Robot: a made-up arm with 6 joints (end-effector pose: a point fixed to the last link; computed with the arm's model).
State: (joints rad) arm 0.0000 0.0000 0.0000 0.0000 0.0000 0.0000
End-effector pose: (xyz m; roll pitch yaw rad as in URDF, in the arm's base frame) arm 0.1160 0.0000 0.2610 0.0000 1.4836 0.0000
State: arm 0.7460 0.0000 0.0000 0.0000 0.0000 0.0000
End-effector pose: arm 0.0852 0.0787 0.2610 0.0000 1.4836 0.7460
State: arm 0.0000 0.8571 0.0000 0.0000 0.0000 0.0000
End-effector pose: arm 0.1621 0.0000 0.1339 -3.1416 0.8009 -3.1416
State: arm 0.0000 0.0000 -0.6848 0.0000 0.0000 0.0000
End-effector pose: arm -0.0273 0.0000 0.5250 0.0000 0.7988 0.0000
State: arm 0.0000 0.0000 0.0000 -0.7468 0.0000 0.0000
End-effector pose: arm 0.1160 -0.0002 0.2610 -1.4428 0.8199 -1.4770
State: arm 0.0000 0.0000 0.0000 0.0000 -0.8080 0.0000
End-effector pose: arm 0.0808 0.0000 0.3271 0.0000 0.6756 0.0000
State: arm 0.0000 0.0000 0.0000 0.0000 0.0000 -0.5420
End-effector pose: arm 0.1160 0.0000 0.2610 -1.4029 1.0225 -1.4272
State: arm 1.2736 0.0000 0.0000 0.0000 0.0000 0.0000
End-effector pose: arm 0.0340 0.1109 0.2610 0.0000 1.4836 1.2736
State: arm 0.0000 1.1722 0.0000 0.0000 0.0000 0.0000
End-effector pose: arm 0.1500 0.0000 0.0844 -3.1416 0.4858 -3.1416
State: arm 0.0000 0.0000 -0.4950 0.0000 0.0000 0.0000
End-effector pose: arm 0.0302 0.0000 0.4626 0.0000 0.9886 0.0000
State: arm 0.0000 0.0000 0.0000 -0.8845 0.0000 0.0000
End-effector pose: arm 0.1160 -0.0002 0.2611 -1.4583 0.6832 -1.4996
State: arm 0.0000 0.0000 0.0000 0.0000 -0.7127 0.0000
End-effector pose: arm 0.0876 0.0000 0.3211 0.0000 0.7709 0.0000
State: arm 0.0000 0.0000 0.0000 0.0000 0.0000 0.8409
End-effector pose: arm 0.1160 0.0000 0.2610 1.4540 0.7265 1.4930
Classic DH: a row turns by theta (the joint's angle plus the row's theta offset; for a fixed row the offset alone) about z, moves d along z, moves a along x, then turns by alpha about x. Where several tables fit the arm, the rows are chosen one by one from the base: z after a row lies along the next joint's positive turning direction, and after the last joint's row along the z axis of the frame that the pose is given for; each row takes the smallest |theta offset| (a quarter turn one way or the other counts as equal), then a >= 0, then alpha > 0; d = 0 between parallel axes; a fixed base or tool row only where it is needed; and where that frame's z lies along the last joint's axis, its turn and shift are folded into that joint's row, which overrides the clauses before.
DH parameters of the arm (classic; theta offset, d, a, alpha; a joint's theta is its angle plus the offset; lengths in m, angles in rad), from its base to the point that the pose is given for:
joint 1: 0 0.147 0 -1.5708
joint 2: 0.1372 0 -0.3291 0
joint 3: 1.3464 0 -0.0305 1.5708
joint 4: 0 0.351 0 -1.5708
joint 5: 0 0 0.0003 1.5708
joint 6: 0 0.0953 0 0

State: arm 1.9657 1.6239 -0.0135 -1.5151 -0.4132 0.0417
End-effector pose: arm -0.0795 0.0922 0.0338 -3.1081 0.4171 0.3146
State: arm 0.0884 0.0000 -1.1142 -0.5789 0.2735 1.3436
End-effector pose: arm -0.1724 -0.0296 0.6080 0.5356 0.3202 0.9129
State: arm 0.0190 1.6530 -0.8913 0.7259 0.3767 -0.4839
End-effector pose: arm 0.4169 0.0314 0.1969 2.7667 0.5453 2.9264
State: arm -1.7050 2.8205 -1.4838 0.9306 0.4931 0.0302
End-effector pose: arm -0.0260 -0.4648 -0.2043 2.8831 -0.2947 0.5782
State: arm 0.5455 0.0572 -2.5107 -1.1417 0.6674 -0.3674
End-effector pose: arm -0.5511 -0.3975 0.4464 0.7964 0.3517 -0.5081
